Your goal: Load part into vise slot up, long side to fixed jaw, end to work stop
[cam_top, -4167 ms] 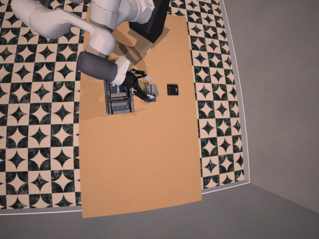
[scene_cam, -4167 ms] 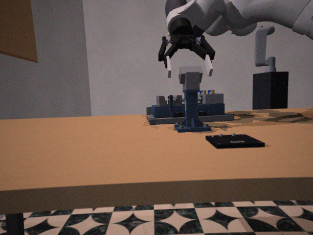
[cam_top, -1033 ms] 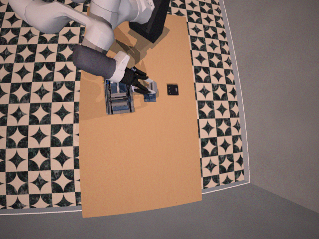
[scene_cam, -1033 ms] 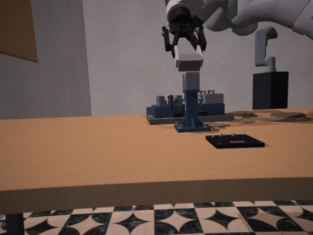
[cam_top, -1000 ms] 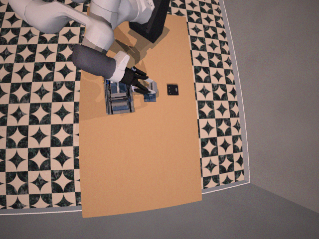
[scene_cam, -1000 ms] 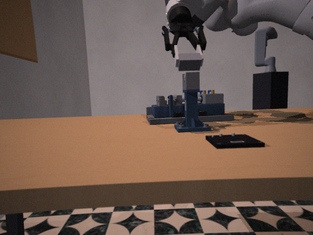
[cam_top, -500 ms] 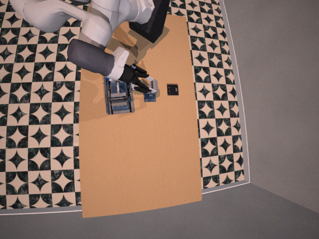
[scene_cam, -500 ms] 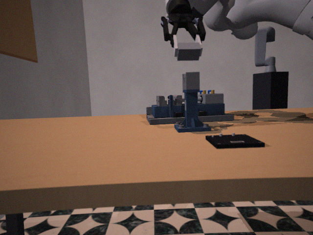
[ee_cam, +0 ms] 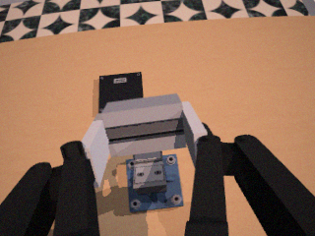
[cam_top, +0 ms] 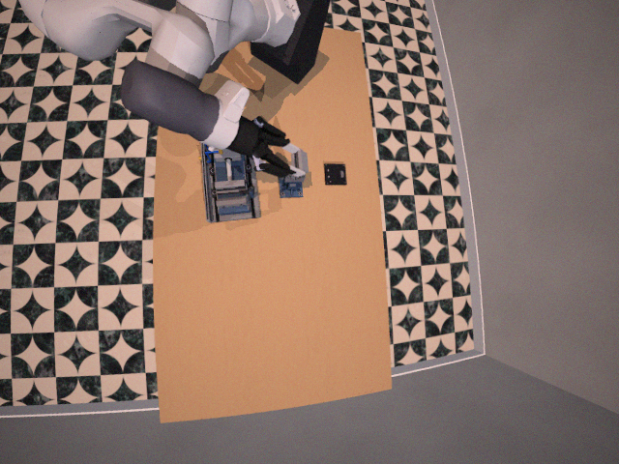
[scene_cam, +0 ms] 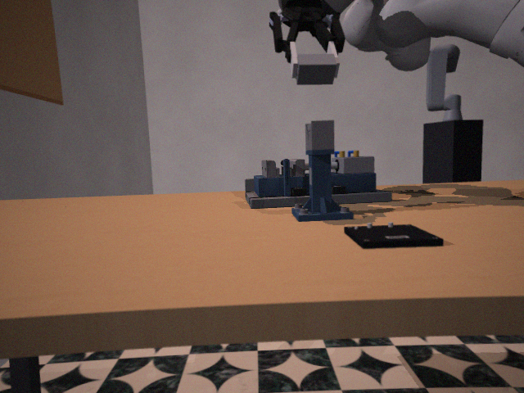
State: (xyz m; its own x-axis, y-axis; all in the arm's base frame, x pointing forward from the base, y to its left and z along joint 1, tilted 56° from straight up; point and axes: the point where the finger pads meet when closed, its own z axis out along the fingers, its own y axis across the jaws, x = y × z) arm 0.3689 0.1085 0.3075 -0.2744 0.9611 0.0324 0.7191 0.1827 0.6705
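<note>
Right now my hand is 21 cm to the left of the fixed jaw and 19 cm above it. Also, from my hand: work stop: 17 cm below, 16 cm to the right, 2 cm behind; part: 1 cm to the left, 1 cm below, 1 cm ahead; air cylinder rod: 19 cm below, 18 cm to the right, 11 cm behind.
</note>
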